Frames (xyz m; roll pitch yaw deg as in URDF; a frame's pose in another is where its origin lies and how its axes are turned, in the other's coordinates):
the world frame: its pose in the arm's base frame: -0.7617 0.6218 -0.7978 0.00 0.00 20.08
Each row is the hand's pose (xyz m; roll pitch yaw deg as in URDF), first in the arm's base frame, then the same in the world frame.
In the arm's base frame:
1: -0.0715 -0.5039 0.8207 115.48 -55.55 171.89
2: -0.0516 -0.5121 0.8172 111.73 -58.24 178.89
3: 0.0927 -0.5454 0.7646 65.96 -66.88 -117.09
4: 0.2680 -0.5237 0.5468 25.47 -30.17 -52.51
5: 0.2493 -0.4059 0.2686 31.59 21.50 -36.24
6: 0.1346 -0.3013 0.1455 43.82 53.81 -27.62
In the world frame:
1: 0.2618 -1.2942 1.6185 115.48 -55.55 151.81
2: 0.2776 -1.3088 1.6150 111.73 -58.24 158.81
3: 0.4017 -1.3896 1.5624 65.96 -66.88 -137.17
4: 0.5738 -1.4294 1.3446 25.47 -30.17 -72.59
5: 0.5967 -1.3123 1.0664 31.59 21.50 -56.32
6: 0.5249 -1.1747 0.9433 43.82 53.81 -47.70

